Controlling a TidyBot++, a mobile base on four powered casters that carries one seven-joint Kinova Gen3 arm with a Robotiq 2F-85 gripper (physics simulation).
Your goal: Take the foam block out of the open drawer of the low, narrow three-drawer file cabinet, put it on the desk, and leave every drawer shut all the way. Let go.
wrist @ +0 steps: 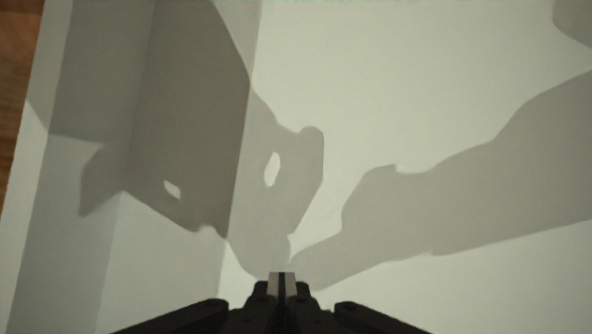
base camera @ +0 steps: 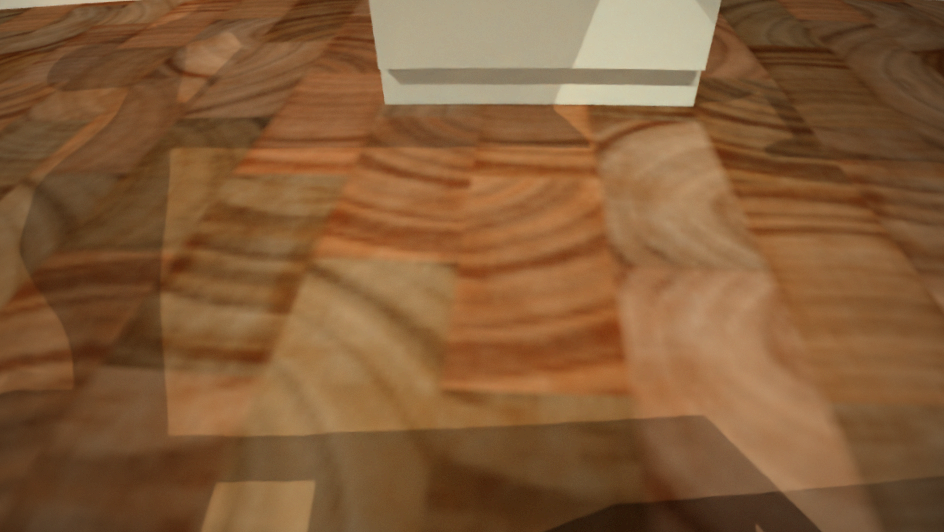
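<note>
The low file cabinet (base camera: 489,39) stands at the top of the base camera view, where the lower part of its pale front and its recessed base show. In the wrist view, a pale open drawer (wrist: 46,75) fills most of the picture at close range, with its side wall at the left and its bottom at the centre and right. My gripper (wrist: 281,290) is shut, with nothing between its fingertips, and it is over the drawer. How high it is above the bottom is hard to tell. The foam block cannot be made out in either view. The desk does not show, and the upper drawers are out of view.
Wooden block-patterned floor (base camera: 528,297) (wrist: 17,45) lies in front of the cabinet and past the drawer's left side. Shadows of the arm and gripper fall across the drawer's inside. A pale strip of wall base shows at the far top left of the base camera view.
</note>
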